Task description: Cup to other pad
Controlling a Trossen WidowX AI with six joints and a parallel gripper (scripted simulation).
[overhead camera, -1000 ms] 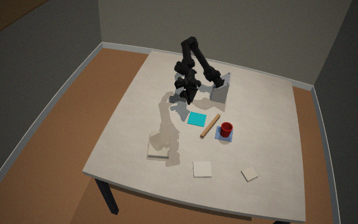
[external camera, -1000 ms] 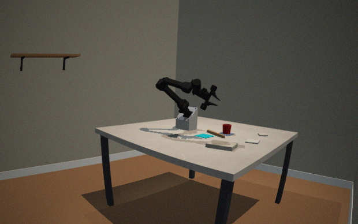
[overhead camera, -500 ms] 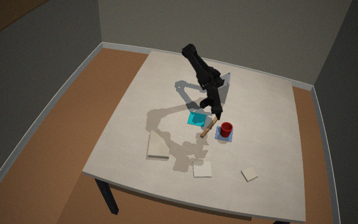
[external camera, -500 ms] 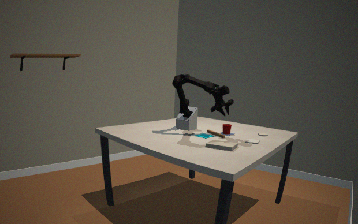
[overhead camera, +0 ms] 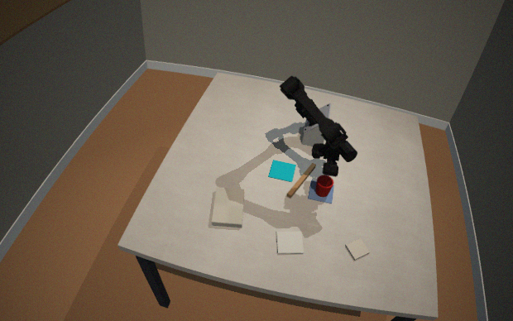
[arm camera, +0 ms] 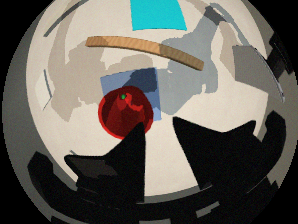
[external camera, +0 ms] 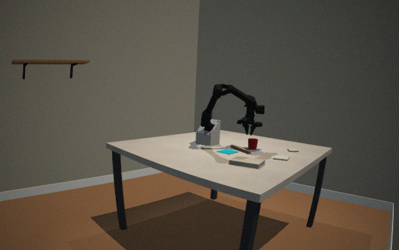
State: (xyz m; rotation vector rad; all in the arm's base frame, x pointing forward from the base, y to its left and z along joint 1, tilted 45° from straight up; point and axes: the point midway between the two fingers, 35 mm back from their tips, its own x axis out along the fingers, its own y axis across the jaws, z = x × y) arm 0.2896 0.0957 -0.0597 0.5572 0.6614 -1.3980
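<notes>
Now: the red cup 40 mm ahead of my gripper tip and 60 mm below it. Round my gripper tip: cyan pad: 20 mm behind, 200 mm to the right, 110 mm below; pale flat block: 260 mm ahead, 350 mm to the right, 90 mm below; wooden bar: 10 mm ahead, 100 mm to the right, 100 mm below.
</notes>
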